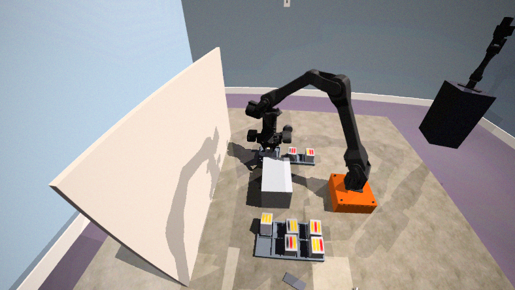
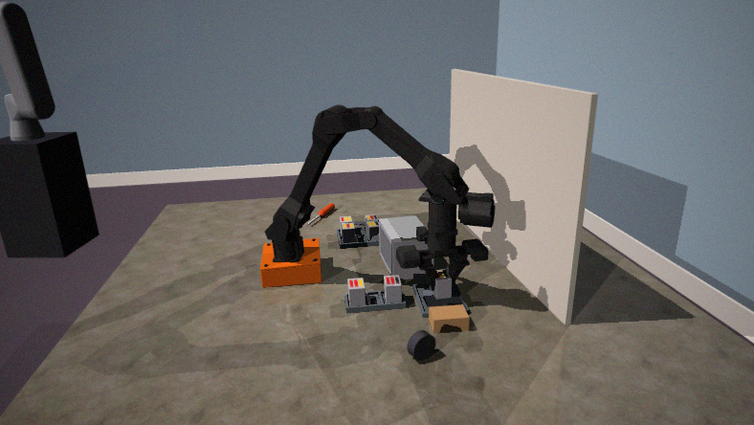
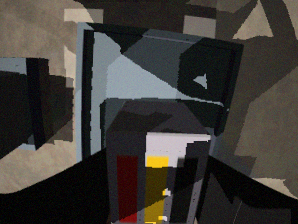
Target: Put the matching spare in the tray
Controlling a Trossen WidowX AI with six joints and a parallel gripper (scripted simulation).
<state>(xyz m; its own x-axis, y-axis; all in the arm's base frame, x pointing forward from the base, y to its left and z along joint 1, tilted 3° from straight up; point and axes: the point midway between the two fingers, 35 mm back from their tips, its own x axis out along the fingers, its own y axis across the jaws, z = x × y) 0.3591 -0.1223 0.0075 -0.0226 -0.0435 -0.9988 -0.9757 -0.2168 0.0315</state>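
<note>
Now: the grey-blue tray 20 mm below my gripper tip. Round my gripper tip: tan box: 10 mm ahead, 100 mm to the right, 10 mm below; plain grey box: 80 mm behind, 190 mm to the left, 20 mm above; grey spare: 20 mm above.
</note>
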